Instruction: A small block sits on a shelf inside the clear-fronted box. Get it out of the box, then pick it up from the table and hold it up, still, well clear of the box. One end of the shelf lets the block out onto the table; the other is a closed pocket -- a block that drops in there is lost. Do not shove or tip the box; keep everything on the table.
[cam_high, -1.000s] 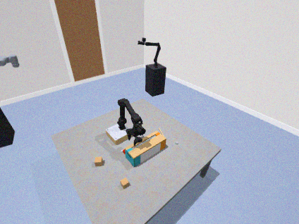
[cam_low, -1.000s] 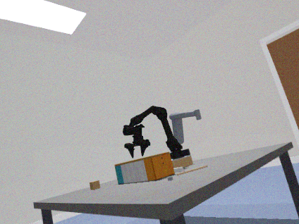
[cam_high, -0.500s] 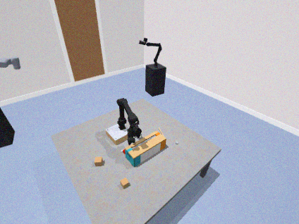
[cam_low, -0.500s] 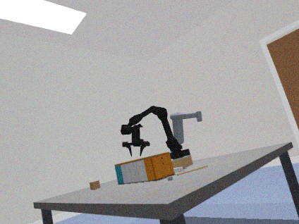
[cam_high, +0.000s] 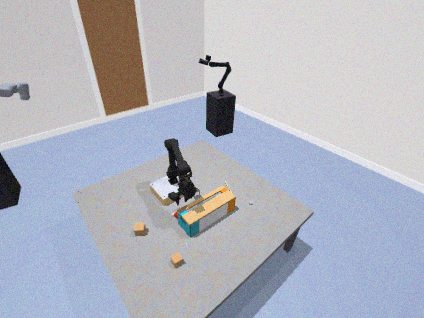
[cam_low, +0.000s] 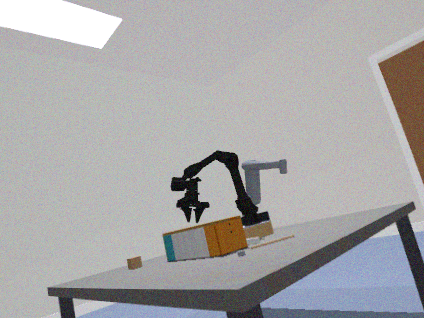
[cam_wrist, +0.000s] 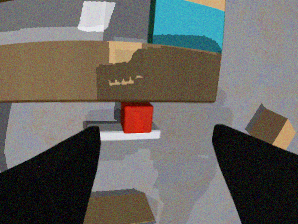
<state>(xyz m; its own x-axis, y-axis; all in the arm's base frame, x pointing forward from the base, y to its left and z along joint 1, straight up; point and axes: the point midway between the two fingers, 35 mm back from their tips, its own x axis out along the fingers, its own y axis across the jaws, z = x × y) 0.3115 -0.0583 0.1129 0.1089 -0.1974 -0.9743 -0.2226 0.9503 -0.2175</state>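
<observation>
The dark red block is 13 cm below my gripper tip, 3 cm behind it and 2 cm to the right of it. Also, from my gripper tip: box 15 cm to the left, 9 cm below, 2 cm ahead; thin stick 44 cm to the left, 15 cm below, 8 cm behind.
</observation>
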